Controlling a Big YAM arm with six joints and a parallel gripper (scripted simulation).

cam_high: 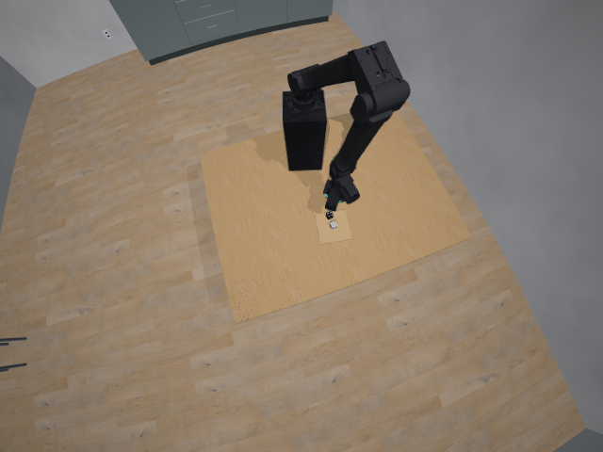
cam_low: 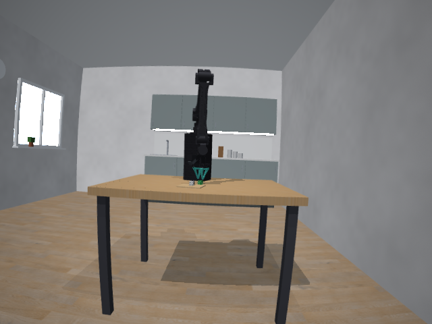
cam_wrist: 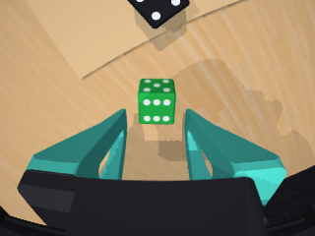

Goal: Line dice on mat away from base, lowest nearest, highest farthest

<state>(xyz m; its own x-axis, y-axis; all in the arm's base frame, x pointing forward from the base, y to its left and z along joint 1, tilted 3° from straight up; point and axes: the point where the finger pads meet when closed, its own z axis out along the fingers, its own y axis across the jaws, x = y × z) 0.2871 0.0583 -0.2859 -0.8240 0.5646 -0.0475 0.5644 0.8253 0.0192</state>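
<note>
My hand is 30 mm above the green die. The rest, counted from my hand: mat (110 mm ahead, 40 mm to the right, 40 mm below); then white die (110 mm ahead, 40 mm to the right, 20 mm below); then black die (60 mm ahead, 40 mm to the right, 20 mm below).
</note>
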